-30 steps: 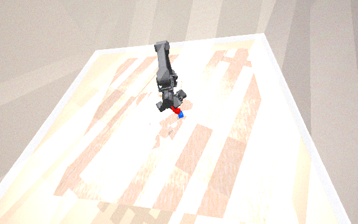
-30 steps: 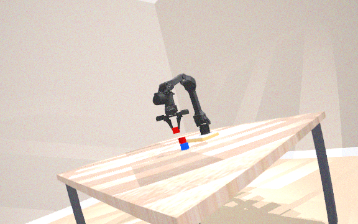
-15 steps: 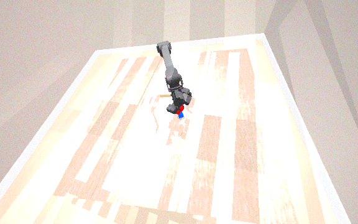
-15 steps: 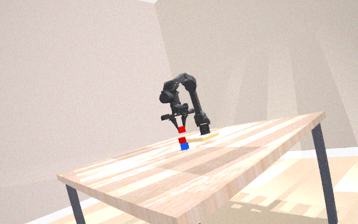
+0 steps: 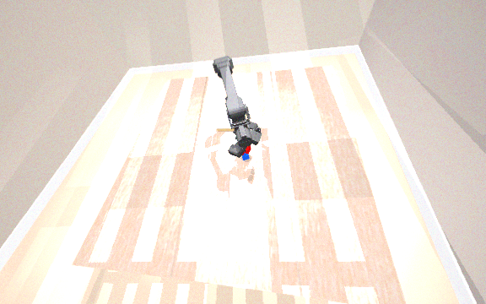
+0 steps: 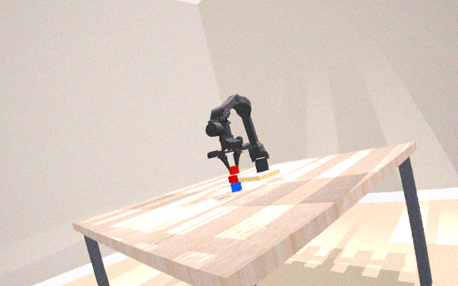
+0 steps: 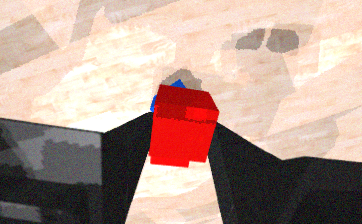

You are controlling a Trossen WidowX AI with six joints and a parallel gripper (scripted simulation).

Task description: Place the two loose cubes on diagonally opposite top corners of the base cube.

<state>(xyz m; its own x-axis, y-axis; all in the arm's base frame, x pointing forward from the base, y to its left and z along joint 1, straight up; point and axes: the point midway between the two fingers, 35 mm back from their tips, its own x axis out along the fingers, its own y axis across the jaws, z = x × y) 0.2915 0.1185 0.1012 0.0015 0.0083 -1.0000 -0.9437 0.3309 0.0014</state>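
Right now my gripper tip is 1 cm past the blue base cube, 2 cm to the left of it and 8 cm above it.
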